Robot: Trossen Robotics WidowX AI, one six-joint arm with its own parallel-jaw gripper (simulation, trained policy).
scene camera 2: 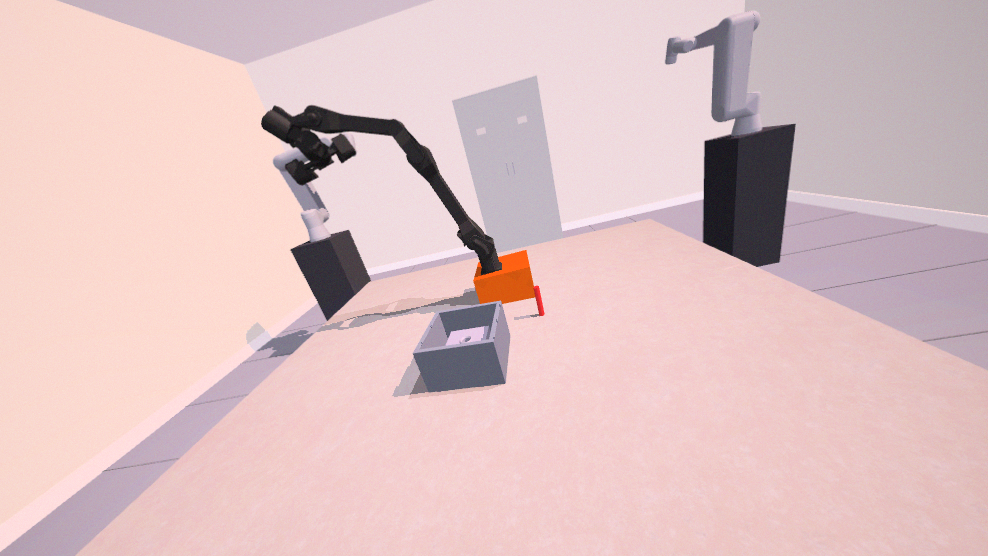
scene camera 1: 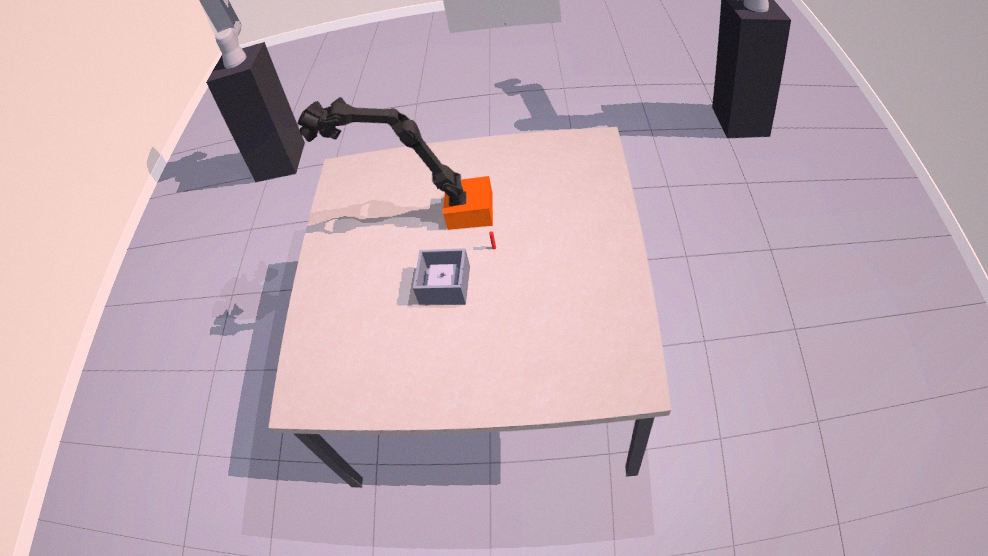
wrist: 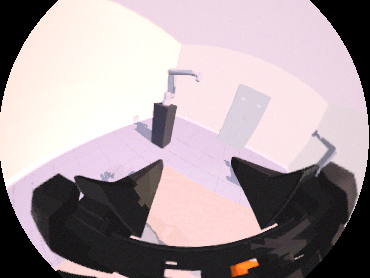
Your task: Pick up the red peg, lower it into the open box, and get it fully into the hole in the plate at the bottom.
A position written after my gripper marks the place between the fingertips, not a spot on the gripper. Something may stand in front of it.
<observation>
I see my gripper (scene camera 2: 329, 168) and a grey box (scene camera 2: 481, 363).
The grey box is seen too in scene camera 1 (scene camera 1: 438, 294). My gripper is seen too in the wrist view (wrist: 197, 162). The wrist view misses the grey box: it is out of frame.
</observation>
